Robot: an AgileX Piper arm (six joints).
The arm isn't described. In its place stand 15 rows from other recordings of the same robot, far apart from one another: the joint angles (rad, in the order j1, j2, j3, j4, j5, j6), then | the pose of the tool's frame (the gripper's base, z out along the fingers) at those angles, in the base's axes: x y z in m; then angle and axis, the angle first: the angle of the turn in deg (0 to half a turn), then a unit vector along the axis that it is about.
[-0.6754 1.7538 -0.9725 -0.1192 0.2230 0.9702] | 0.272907, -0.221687, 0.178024, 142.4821, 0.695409, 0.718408, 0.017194
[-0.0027 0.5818 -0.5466 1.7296 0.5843 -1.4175] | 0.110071, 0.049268, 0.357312, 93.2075, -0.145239, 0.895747, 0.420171
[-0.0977 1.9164 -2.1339 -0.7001 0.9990 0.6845] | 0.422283, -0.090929, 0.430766, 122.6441, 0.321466, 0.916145, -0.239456
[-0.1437 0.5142 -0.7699 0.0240 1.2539 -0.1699] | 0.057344, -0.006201, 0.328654, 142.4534, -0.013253, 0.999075, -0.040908
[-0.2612 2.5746 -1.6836 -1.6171 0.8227 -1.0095] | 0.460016, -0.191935, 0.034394, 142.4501, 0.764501, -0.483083, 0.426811
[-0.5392 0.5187 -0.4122 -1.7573 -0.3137 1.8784] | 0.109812, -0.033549, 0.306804, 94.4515, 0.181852, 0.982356, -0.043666
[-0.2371 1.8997 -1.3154 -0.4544 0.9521 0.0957] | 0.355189, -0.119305, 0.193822, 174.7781, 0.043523, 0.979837, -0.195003
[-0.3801 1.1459 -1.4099 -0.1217 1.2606 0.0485] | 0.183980, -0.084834, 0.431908, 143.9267, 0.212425, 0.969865, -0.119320
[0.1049 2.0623 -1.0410 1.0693 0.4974 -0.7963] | 0.358856, 0.076067, 0.088485, 162.8524, 0.013219, 0.970709, 0.239895
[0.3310 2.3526 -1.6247 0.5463 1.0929 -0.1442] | 0.395679, 0.180362, 0.083566, 168.6045, 0.087211, -0.971263, -0.221457
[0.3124 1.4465 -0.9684 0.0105 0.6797 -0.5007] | 0.273080, 0.088829, 0.252948, 151.4239, -0.392389, 0.919589, -0.019687
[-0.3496 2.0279 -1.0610 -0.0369 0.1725 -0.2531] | 0.357914, -0.131100, 0.101136, 151.9298, 0.030794, 0.995816, -0.086032
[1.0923 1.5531 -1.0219 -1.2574 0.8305 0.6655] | 0.202245, 0.251106, 0.273114, 126.2660, -0.549525, 0.798459, -0.245939
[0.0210 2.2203 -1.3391 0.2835 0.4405 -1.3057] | 0.423815, 0.019757, 0.076315, 159.1382, -0.518225, 0.854521, -0.035160
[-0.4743 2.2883 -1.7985 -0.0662 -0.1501 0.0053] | 0.482754, -0.246828, 0.209604, 107.4574, 0.197934, 0.960446, -0.195869
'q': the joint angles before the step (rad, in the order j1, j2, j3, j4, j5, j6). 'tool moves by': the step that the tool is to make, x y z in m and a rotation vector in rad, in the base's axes. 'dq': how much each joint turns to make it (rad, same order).
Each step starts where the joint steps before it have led.
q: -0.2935, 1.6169, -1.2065, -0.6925, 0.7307, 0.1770
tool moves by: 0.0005, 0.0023, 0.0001, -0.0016, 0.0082, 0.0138
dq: 0.0065, -0.0010, 0.0000, 0.0049, 0.0029, -0.0146
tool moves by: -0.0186, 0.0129, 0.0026, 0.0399, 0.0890, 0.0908
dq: 0.0068, -0.0682, 0.0485, 0.1315, 0.0457, -0.1984
